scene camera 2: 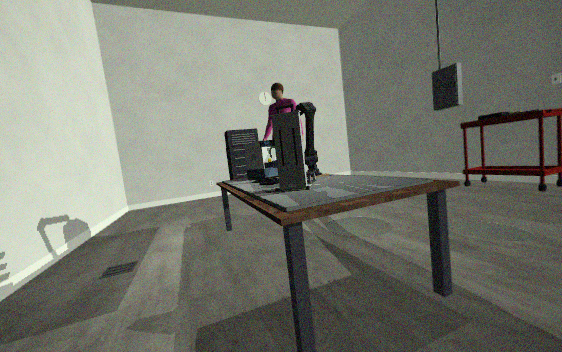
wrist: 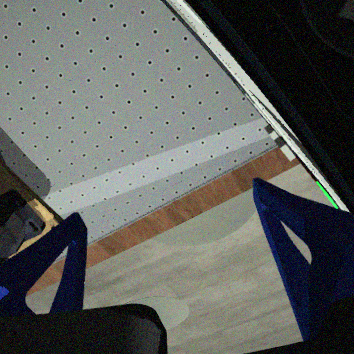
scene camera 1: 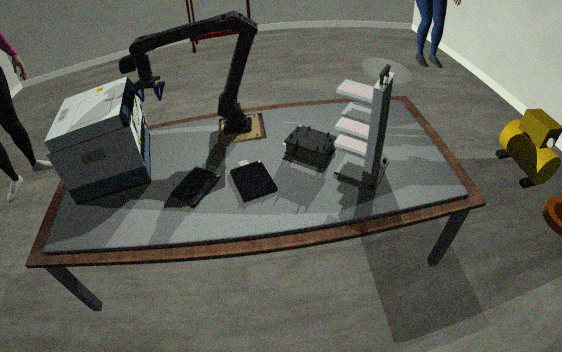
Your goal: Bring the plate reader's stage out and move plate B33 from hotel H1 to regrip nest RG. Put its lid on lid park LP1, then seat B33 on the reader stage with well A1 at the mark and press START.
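Pixels of known places: gripper, fingertip midpoint: (wrist: 165,204) (scene camera 1: 151,100); arm's base, link origin: (wrist: 5,220) (scene camera 1: 238,127).
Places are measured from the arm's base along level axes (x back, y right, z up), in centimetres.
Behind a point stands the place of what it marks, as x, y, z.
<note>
The plate reader (scene camera 1: 95,155) @(-36.3, 50.3, 19.8) (scene camera 2: 243,155) @(-41.6, 66.0, 22.1) stands at the table's left end; its stage does not show in scene camera 1. My gripper (scene camera 1: 150,98) @(-5.5, 34.4, 21.8) (wrist: 165,204) @(-5.5, 34.4, 21.8) is open and empty, high beside the upper part of the reader's front. In the wrist view the reader's dark edge runs along the upper right, with a green strip near the right finger. The hotel (scene camera 1: 378,130) @(-38.9, -48.1, 23.1) (scene camera 2: 288,150) @(-33.6, -51.5, 19.6) stands at the right. Pale plates (scene camera 1: 356,90) @(-29.6, -42.4, 32.3) (scene camera 1: 352,126) @(-29.4, -42.0, 18.0) (scene camera 1: 351,144) @(-30.2, -42.1, 11.0) sit on its shelves; labels are unreadable. A black block with upright pins (scene camera 1: 310,144) @(-22.4, -28.6, 5.5) stands left of the hotel. I cannot tell which fixture is RG or LP1.
Two low black pads (scene camera 1: 253,181) @(-34.7, -7.6, 0.5) (scene camera 1: 195,186) @(-35.8, 13.4, 0.7) lie between reader and block. A small white piece (scene camera 1: 243,163) @(-23.8, -3.6, -0.4) is behind the right pad. The arm's base stands on a wooden plate (scene camera 1: 259,129) @(-3.6, -9.4, 0.3) at the table's rear. The table (scene camera 1: 300,237) @(-58.1, -22.0, -1.7) has a wooden rim.
</note>
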